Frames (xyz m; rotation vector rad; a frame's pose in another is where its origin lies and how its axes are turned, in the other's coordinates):
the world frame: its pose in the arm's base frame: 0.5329 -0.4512 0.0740 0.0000 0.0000 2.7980
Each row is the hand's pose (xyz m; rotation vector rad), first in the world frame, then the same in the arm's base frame.
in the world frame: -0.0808 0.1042 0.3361 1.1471 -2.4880 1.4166
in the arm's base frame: 0.5739 -0.5765 0.4101 -2.1240 -0.5655 -0.2642
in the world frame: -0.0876 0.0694 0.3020 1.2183 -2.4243 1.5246
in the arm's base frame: 0.5920 -0.5461 0.3760 -2.0354 -0.6160 -0.2396
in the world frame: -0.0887 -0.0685 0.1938 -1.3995 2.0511 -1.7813
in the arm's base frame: 0.6395 -0.4166 0.2678 -1.7264 -0.7854 -0.1340
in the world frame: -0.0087 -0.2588 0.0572 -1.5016 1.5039 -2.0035
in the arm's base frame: 0.6283 -0.2105 0.1312 -1.3226 -0.9300 -0.0178
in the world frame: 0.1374 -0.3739 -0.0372 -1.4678 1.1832 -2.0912
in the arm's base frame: 0.5295 -0.0529 0.0368 -1.0851 -0.9527 0.0756
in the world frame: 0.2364 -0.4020 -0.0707 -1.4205 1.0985 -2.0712
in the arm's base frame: 0.4457 0.0069 0.0033 -1.0301 -0.9419 0.1507
